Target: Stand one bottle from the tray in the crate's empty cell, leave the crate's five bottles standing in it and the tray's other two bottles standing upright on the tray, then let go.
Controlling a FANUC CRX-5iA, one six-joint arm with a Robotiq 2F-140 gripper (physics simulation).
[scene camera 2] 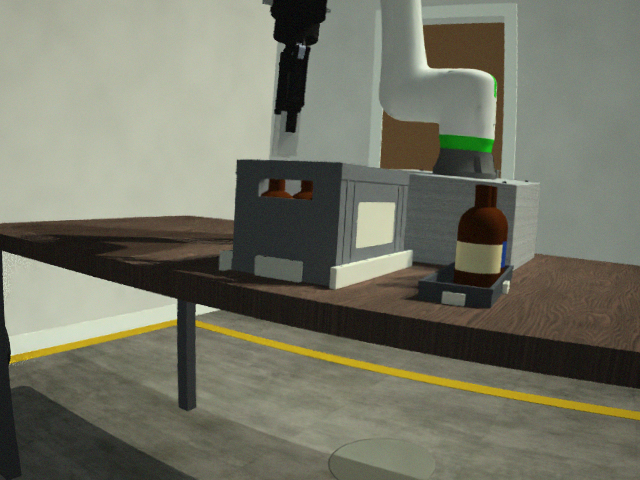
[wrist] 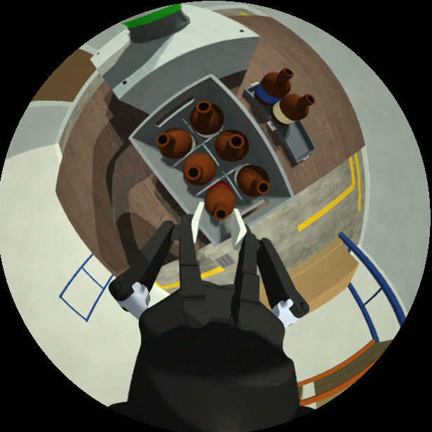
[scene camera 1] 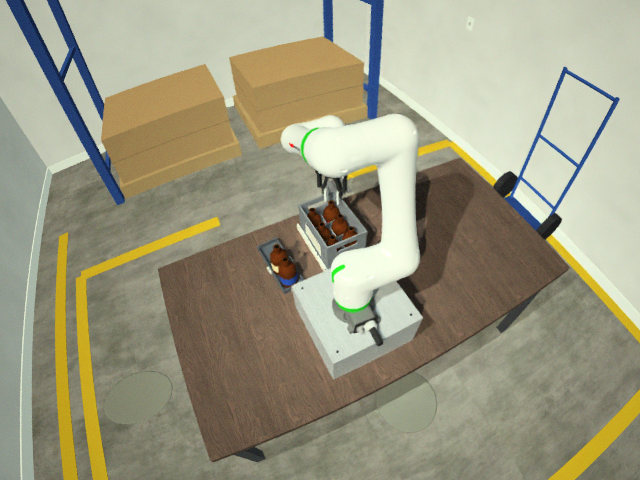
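Seen in the pictures: gripper, fingertip midpoint: (scene camera 2: pixel 283 155) (scene camera 1: pixel 332 200); arm's base, origin of the base link: (scene camera 2: pixel 464 176) (scene camera 1: pixel 353 305).
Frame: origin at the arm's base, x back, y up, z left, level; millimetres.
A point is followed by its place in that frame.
The grey crate (scene camera 1: pixel 336 254) {y -76, x -278, z -51 mm} (scene camera 2: pixel 289 227) {y -107, x -553, z -61 mm} (wrist: pixel 265 160) holds a brown bottle in each of its six cells. The red-labelled bottle (scene camera 1: pixel 330 211) {y -59, x -496, z -113 mm} (wrist: pixel 220 197) is in the corner cell below my gripper, appears upright, and does not rise above the rim in scene camera 2. My gripper (scene camera 1: pixel 332 198) {y 1, x -499, z -124 mm} (scene camera 2: pixel 285 147) {y 1, x -499, z -124 mm} (wrist: pixel 217 213) is open and empty, its fingertips just above the crate, either side of that bottle's neck in the wrist view. The cream-labelled bottle (scene camera 1: pixel 277 255) {y -61, x -354, z 177 mm} (scene camera 2: pixel 480 227) {y -88, x -405, z 181 mm} (wrist: pixel 291 109) and blue-labelled bottle (scene camera 1: pixel 288 271) {y -69, x -269, z 158 mm} (wrist: pixel 272 89) stand upright on the tray (scene camera 2: pixel 429 291) {y -172, x -528, z 158 mm} (wrist: pixel 300 142).
The crate and tray stand near the edge of the brown table (scene camera 1: pixel 242 330) {y -185, x -143, z 410 mm} (scene camera 2: pixel 584 304) {y -184, x -384, z 352 mm}. White guide strips (scene camera 2: pixel 369 269) {y -168, x -452, z 21 mm} lie along the crate's foot. The grey robot base block (scene camera 1: pixel 361 330) {y 33, x 112, z 22 mm} (wrist: pixel 190 75) stands close to both. Cardboard boxes (scene camera 1: pixel 165 113) are on the floor beyond.
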